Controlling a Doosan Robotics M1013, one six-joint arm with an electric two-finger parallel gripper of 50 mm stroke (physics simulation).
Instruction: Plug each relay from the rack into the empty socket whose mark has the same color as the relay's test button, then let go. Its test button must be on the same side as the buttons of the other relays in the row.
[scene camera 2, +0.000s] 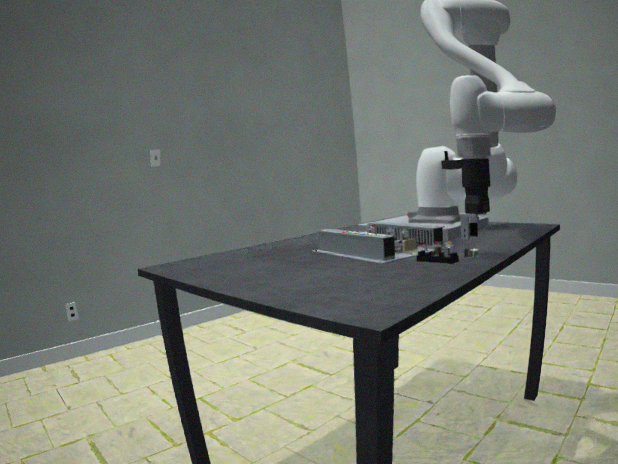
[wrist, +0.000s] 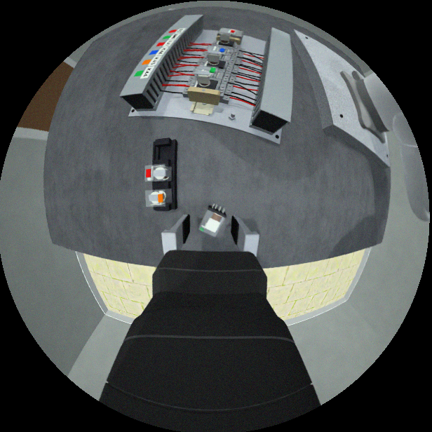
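Seen in the pictures: gripper, between the fingertips: (scene camera 2: 469, 237); arm's base, origin of its link: (scene camera 2: 438, 220).
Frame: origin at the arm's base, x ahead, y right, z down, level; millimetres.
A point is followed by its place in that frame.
Note:
My gripper (scene camera 2: 469, 229) {x 452, y -289, z -14 mm} (wrist: 210, 223) is open and above the table, its fingers apart on both sides of a loose relay in the wrist view. This clear relay (scene camera 2: 471, 253) {x 468, y -299, z 23 mm} (wrist: 213, 222) with a green button lies on its side on the table below, pins pointing towards the panel. The black rack (scene camera 2: 437, 258) {x 535, y -229, z 26 mm} (wrist: 173, 150) holds a red-button relay (wrist: 159, 173) and an orange-button relay (wrist: 157, 198); its far slot is empty. In the panel row stand relays with a green button (wrist: 205, 78), a blue button (wrist: 214, 58) and a red button (wrist: 226, 37). Empty sockets are hard to make out.
A grey wire duct (scene camera 2: 355, 243) {x 535, y 18, z -2 mm} (wrist: 172, 55) with coloured marks and another duct (wrist: 276, 75) flank the row, with red and black wires between. A tan end block (scene camera 2: 409, 244) {x 455, y -107, z 9 mm} (wrist: 203, 95) stands at the row's near end. The robot's base plate (wrist: 327, 90) is at the right.

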